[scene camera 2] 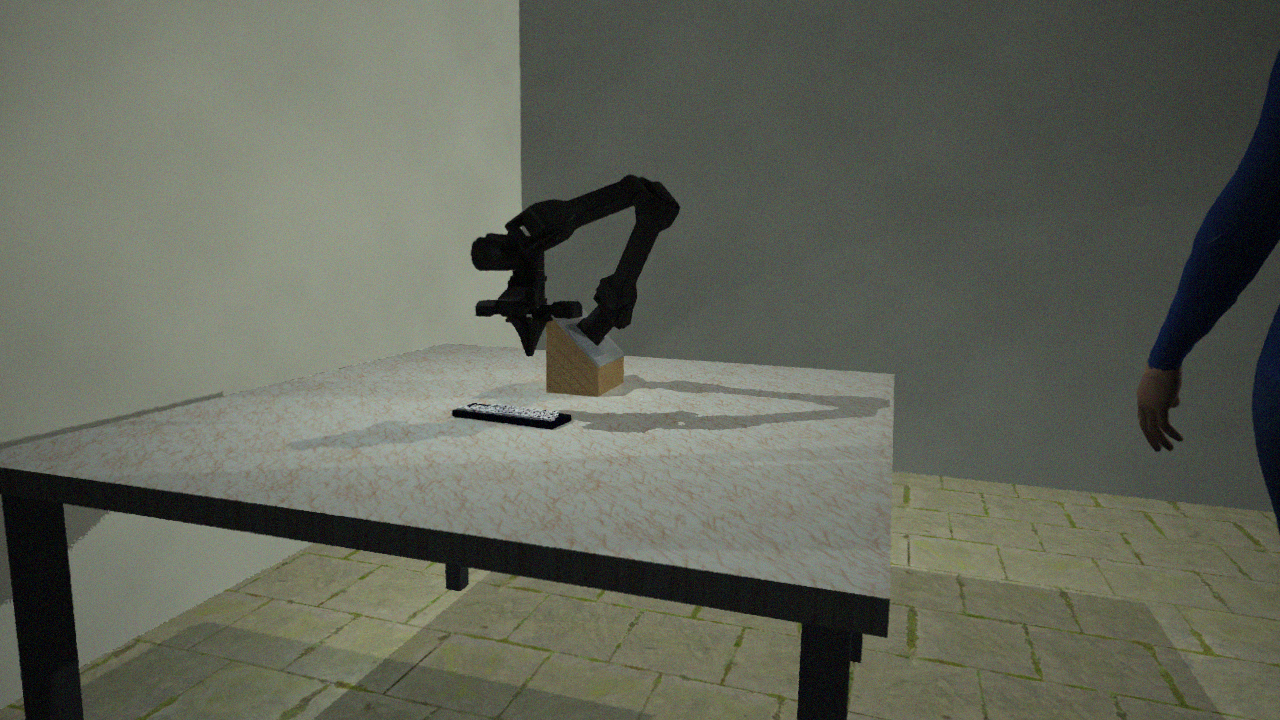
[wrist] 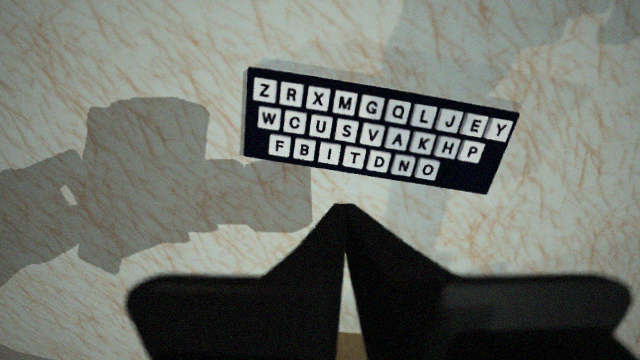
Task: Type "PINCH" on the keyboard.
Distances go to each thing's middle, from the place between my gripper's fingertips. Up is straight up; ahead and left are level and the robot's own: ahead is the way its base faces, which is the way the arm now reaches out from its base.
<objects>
I see the black keyboard point(scene camera 2: 524, 416) 10 mm ahead of my hand, 30 mm to the right of it and 110 mm below it.
</objects>
